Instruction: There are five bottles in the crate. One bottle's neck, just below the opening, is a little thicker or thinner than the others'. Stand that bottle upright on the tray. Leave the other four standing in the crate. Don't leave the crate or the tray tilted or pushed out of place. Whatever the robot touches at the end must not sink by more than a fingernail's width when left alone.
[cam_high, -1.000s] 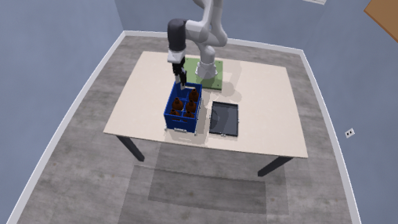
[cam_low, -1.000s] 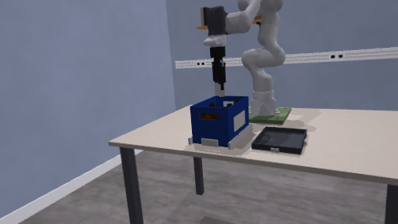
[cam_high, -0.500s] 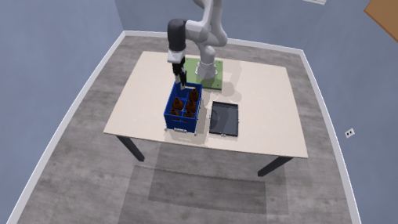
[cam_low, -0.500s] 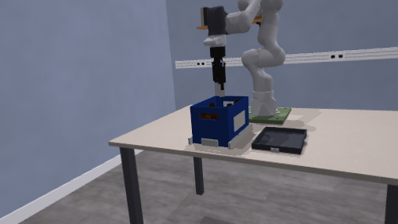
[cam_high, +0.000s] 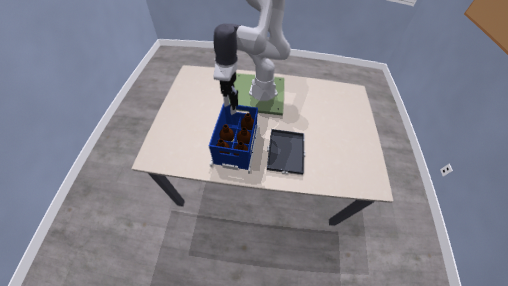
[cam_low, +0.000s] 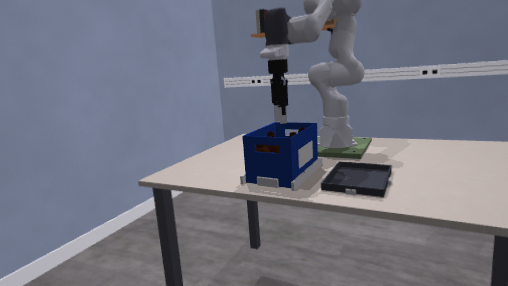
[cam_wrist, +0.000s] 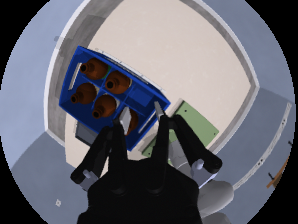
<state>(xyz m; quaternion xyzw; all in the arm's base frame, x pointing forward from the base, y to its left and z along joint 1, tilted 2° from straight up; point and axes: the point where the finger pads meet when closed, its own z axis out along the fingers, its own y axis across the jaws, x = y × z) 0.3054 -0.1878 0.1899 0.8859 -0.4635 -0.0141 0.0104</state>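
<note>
My gripper is now 13 cm above the bottle, 9 cm to the right of it and 2 cm short of it. Round my hand: blue crate (13 cm below, 9 cm ahead, 3 cm to the left); dark tray (30 cm to the left, 20 cm below, 13 cm ahead).
</note>
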